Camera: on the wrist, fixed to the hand. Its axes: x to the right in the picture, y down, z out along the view.
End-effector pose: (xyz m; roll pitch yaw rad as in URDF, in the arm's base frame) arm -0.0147 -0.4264 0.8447 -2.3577 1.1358 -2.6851
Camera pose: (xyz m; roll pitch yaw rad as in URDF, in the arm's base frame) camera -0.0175 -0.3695 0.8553 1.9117 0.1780 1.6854
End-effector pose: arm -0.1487 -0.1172 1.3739 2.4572 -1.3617 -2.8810
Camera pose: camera -0.1027 -0.0830 1.3657 -1.7375 -0.2060 0.7577
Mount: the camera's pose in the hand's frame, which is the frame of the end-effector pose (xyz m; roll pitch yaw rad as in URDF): -0.0191 0.0483 -0.0256 -0.0766 0.4005 1.5474
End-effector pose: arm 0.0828 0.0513 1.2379 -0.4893 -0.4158 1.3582
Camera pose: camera 0.0531 0.0586 1.1887 -0.6967 0.7781 2.4417
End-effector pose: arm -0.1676 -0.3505 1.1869 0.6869 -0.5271 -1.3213
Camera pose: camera -0.1211 -0.3160 1.1867 -0.6081 -0.2577 0.3775
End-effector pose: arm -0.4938 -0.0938 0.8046 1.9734 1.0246 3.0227
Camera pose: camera -0.5307 -0.0941 0.8492 1.5045 -0.5247 3.0204
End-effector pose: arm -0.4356 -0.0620 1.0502 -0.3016 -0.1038 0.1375
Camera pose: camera -0.4557 -0.0259 1.0096 -0.2209 0.6946 1.5931
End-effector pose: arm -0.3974 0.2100 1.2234 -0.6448 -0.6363 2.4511
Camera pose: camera -0.4230 0.2010 1.1722 -1.0533 0.7517 -3.0756
